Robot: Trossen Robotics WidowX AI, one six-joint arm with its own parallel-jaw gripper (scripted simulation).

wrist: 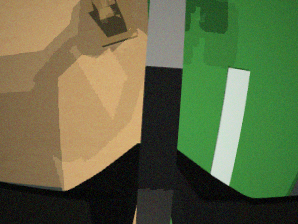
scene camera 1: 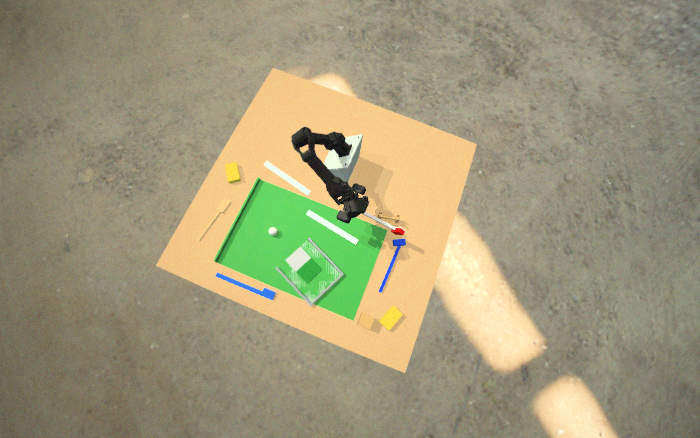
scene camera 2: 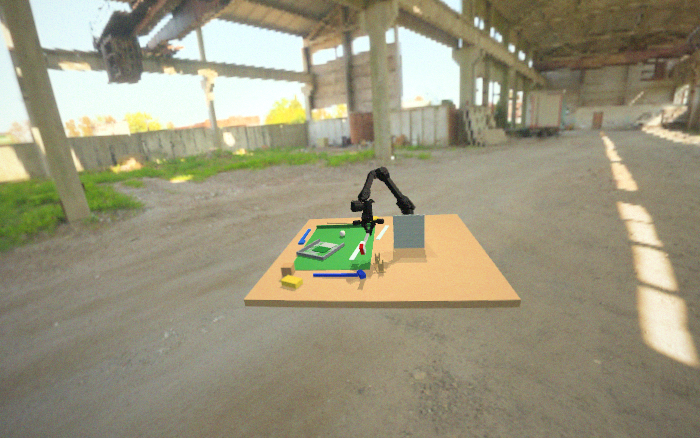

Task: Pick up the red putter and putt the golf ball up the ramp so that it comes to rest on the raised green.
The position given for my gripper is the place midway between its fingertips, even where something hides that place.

Note:
My gripper (wrist: 153, 151) holds a red putter. Also in view: a white bar (wrist: 233, 105).

